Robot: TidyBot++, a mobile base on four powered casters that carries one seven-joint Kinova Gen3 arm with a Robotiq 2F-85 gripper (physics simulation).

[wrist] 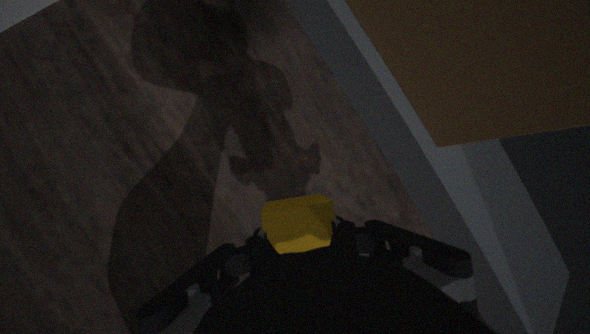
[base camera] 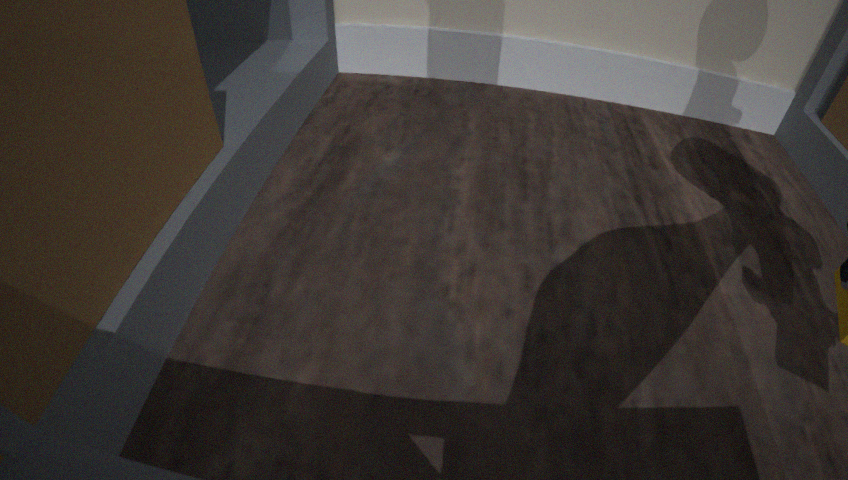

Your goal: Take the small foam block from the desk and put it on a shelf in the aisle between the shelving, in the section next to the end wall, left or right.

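Places are measured from the arm's base along level axes (x ahead, y left, z up), in metres.
Where they show: gripper, fingertip midpoint: point(wrist: 298, 226).
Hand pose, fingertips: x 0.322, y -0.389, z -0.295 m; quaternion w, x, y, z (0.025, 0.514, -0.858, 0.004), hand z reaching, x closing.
Observation:
Each offset is from my fingertips to the top centre of the thing. "*": to the spot under its first point. Level surfaces: height alone.
The small yellow foam block {dx -0.015, dy +0.009, dz +0.032 m} point(wrist: 298, 223) point(base camera: 843, 306) is between the fingers of my gripper point(wrist: 298, 226) in the wrist view, with a fingertip against each side. My gripper is shut on it and holds it above the floor. In the base camera view a sliver of the block shows at the right edge, and most of the gripper is out of the picture. Grey shelving point(base camera: 196, 237) point(wrist: 380, 115) lines the aisle. It stands at the left in the base camera view and at the right in the wrist view.
The end wall point(base camera: 583, 26) with its white baseboard {* dx +0.511, dy +0.528, dz -0.061 m} point(base camera: 380, 53) closes the aisle ahead. Brown boxes point(base camera: 89, 148) point(wrist: 480, 65) stand on the low shelves. More grey shelving point(base camera: 824, 142) shows at the right edge of the base camera view. The arm's shadow lies on the wooden floor {dz -0.102 m} point(base camera: 386, 237).

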